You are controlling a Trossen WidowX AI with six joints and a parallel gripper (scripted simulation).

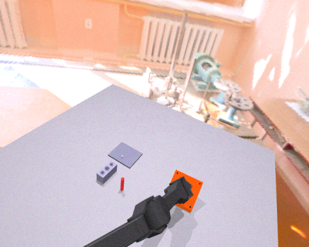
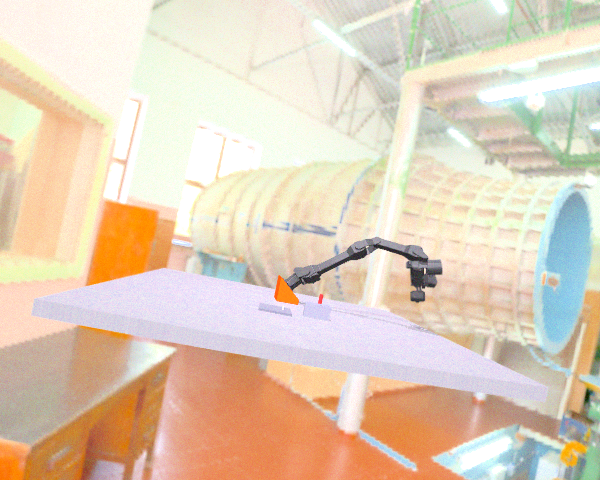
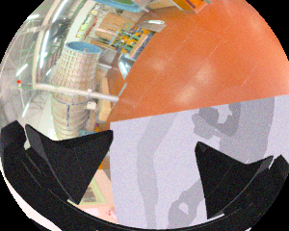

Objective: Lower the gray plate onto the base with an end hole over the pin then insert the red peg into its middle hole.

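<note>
Now: gripper tip 460 mm to the left of the gray plate, 350 mm short of it and 100 mm above it. Also, from my gripper tip: base 590 mm to the right, 360 mm ahead, 130 mm below; red peg 440 mm to the right, 240 mm ahead, 100 mm below.
</note>
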